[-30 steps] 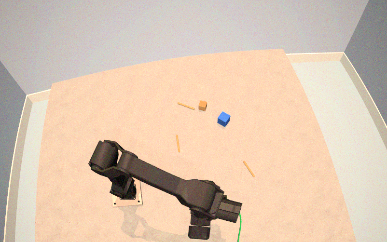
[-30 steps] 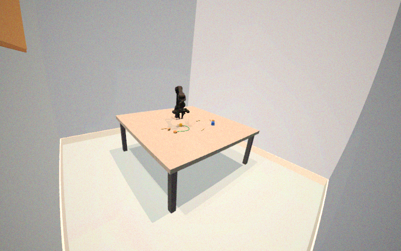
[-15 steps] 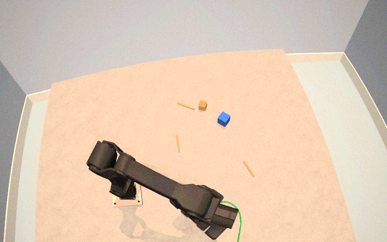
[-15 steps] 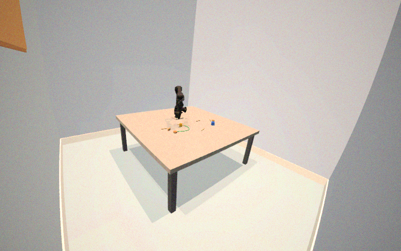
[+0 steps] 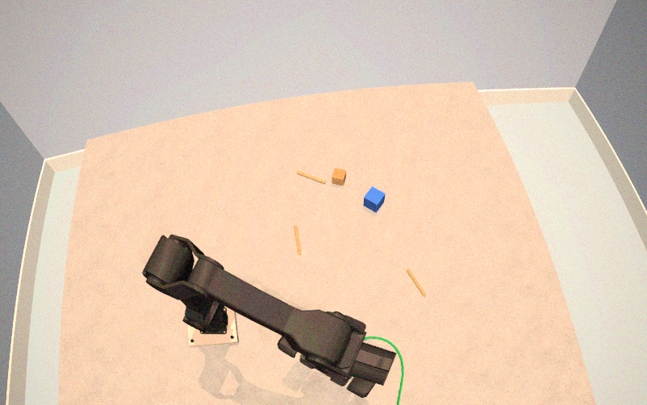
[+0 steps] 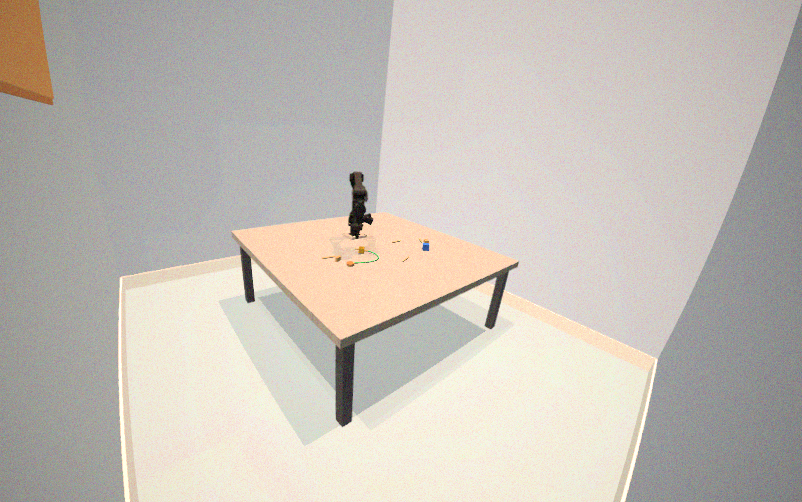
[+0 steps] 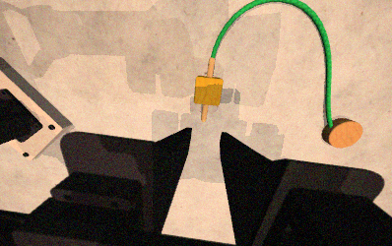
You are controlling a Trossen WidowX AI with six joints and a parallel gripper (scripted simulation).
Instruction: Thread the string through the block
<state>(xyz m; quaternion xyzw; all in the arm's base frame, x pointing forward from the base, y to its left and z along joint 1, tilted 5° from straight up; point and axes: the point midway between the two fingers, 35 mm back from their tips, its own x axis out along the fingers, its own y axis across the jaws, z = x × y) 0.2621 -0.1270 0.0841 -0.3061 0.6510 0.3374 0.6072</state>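
Right now my gripper tip is 10 mm short of the yellow wooden block, 20 mm to the right of it and 70 mm above it. From my gripper tip the other things lie so: round wooden button: 150 mm ahead, 120 mm to the right, 80 mm below; then blue cube: 130 mm ahead, 420 mm to the left, 70 mm below; then orange wedge-like piece: 70 mm ahead, 150 mm to the right, 70 mm below.
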